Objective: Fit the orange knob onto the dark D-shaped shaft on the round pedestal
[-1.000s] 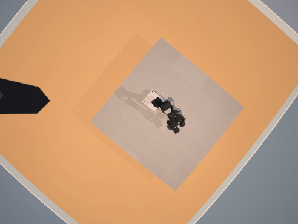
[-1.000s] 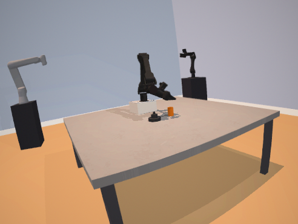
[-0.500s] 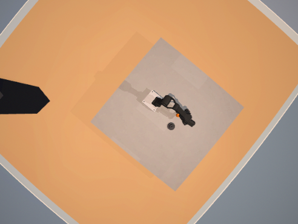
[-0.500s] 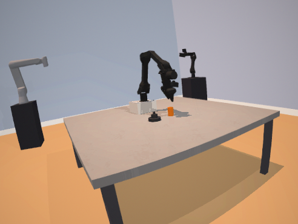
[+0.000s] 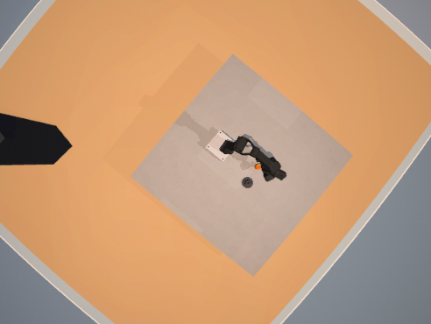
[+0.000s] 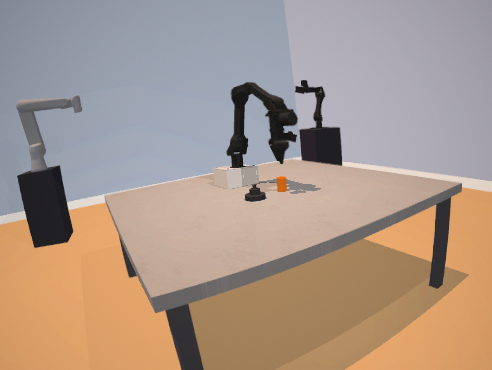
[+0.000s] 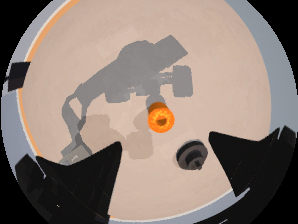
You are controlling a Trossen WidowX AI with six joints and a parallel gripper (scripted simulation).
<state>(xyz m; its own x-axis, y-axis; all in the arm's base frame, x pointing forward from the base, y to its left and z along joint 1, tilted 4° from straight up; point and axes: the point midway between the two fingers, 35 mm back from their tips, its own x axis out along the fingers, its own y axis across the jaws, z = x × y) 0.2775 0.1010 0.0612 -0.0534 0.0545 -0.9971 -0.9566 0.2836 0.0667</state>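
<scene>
Right now the orange knob is 100 mm below my gripper tip. Round my gripper tip: round pedestal 40 mm ahead, 140 mm to the right, 90 mm below.
</scene>
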